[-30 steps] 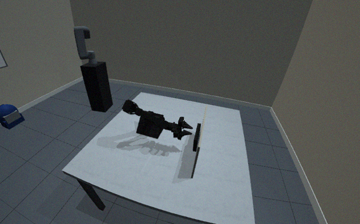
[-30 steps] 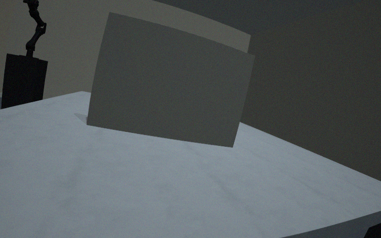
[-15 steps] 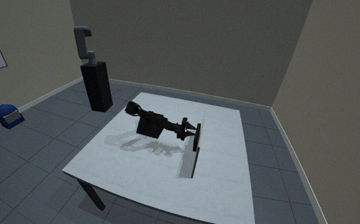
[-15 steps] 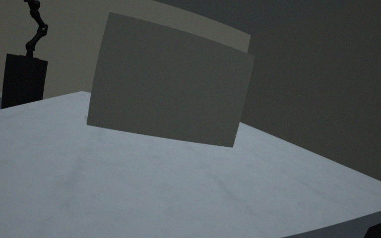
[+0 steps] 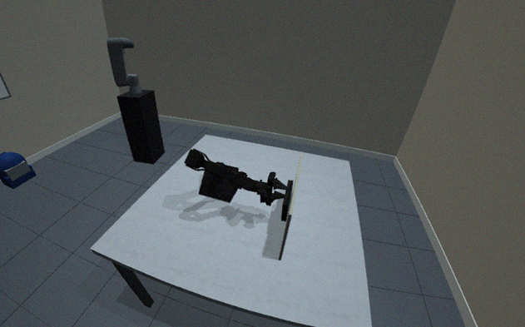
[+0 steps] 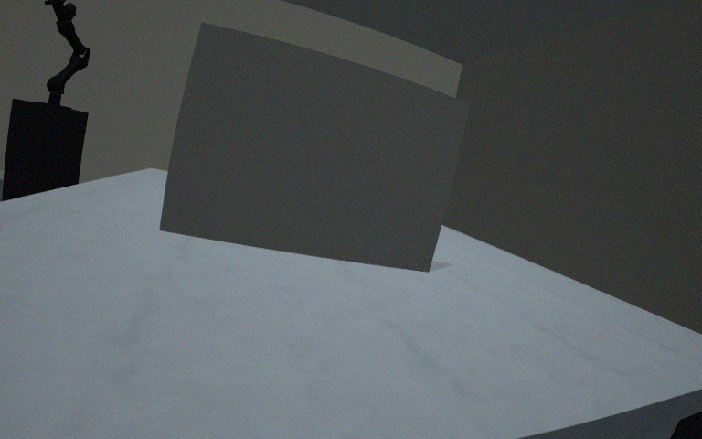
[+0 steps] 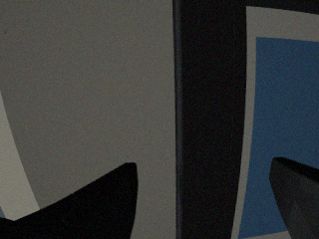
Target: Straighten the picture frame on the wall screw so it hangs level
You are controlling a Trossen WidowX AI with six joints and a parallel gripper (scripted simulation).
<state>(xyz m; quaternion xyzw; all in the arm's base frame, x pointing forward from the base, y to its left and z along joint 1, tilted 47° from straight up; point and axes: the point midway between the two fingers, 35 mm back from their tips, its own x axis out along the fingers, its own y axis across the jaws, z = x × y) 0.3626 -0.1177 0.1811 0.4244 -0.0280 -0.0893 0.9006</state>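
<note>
My gripper tip is now 10 mm short of the picture frame and 50 mm above it. The rest, counted from my gripper tip: wall panel: 20 mm ahead, 70 mm below.
</note>
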